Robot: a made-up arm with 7 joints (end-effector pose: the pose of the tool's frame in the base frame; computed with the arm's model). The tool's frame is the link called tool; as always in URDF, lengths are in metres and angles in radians. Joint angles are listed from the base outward.
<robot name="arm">
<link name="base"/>
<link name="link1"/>
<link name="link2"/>
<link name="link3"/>
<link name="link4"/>
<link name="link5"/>
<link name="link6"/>
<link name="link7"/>
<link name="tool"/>
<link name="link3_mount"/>
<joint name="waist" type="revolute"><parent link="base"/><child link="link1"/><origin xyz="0 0 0" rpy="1.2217 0 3.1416"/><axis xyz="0 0 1"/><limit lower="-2.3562" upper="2.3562"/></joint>
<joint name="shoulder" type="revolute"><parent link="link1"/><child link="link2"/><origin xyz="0 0 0" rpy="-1.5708 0 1.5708"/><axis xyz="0 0 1"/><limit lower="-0.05" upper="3.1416"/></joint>
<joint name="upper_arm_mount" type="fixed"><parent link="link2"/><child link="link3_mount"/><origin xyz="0 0 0" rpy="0 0 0"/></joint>
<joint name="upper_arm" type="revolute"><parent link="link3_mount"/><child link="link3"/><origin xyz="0 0 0" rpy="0.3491 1.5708 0"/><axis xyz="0 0 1"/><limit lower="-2.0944" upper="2.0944"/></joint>
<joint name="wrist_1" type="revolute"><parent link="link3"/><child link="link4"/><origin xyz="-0.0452 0 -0.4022" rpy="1.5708 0 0"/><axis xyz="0 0 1"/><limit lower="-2.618" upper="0.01"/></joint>
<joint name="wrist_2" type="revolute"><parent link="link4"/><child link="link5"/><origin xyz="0.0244 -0.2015 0" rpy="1.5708 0 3.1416"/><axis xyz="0 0 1"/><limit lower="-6.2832" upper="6.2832"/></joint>
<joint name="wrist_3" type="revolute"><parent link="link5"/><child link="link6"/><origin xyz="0 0 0" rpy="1.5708 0 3.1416"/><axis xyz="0 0 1"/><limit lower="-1.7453" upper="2.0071"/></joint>
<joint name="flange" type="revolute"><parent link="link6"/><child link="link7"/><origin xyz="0 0 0" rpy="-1.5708 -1.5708 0"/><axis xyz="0 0 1"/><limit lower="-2.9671" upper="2.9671"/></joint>
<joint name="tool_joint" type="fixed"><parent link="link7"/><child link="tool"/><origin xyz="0 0 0" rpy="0 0 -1.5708"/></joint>
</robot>
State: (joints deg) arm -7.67 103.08 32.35 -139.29 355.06 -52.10 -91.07
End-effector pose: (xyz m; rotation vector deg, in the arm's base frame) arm 0.1538 0.2276 0.1818 -60.19 31.64 35.51
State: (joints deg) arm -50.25 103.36 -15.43 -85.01 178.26 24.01 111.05
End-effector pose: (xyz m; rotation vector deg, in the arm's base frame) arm 0.2393 0.3709 0.2485 -130.39 30.62 81.53
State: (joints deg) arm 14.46 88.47 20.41 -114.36 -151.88 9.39 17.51
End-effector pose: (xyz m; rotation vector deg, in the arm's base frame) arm 0.2048 0.3620 0.0230 -110.37 -19.39 73.55
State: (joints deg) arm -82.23 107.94 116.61 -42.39 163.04 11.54 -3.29
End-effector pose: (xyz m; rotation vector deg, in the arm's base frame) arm -0.1340 0.5568 0.1437 87.59 34.17 43.09
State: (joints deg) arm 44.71 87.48 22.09 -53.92 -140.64 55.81 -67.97
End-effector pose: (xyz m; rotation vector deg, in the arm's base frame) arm 0.0292 0.5726 -0.0316 -38.89 -97.14 36.83
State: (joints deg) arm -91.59 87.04 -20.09 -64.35 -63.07 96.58 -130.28
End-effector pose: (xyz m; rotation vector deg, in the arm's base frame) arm 0.2622 0.3433 0.3489 64.24 81.77 -5.41
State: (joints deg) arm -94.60 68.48 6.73 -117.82 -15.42 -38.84 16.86
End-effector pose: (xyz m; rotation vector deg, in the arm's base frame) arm 0.1786 0.1642 0.3240 -40.72 91.54 49.52
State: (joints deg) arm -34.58 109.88 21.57 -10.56 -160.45 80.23 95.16
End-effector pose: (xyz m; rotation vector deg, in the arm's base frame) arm 0.0331 0.5522 0.2513 -159.40 8.62 22.55
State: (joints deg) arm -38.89 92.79 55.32 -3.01 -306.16 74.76 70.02
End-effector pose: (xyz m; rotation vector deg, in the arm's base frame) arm 0.1108 0.5872 0.0979 -71.68 -36.00 134.14
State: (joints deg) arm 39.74 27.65 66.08 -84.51 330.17 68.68 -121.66
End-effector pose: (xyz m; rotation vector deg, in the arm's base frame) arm -0.1876 0.3930 -0.2614 14.53 81.84 -52.89
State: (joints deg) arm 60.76 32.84 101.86 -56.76 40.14 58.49 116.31
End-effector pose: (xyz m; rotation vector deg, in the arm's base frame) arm -0.4356 0.3582 -0.0789 -9.13 60.23 -120.88
